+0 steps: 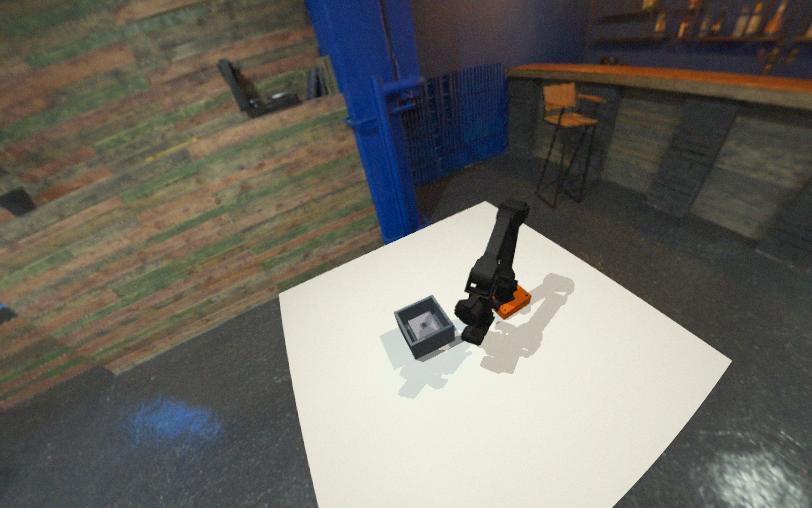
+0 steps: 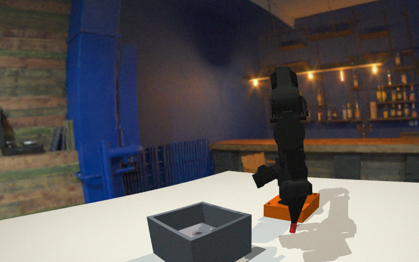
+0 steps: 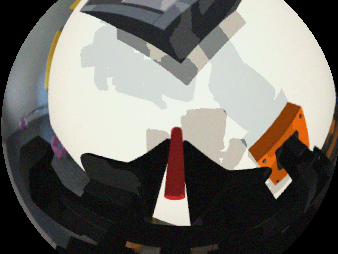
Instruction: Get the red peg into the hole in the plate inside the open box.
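The light grey plate is 160 mm ahead of my gripper tip, 130 mm to the right of it and 20 mm below it. Also, from my gripper tip: red peg 20 mm above; dark grey box 160 mm ahead, 130 mm to the right, 40 mm below.
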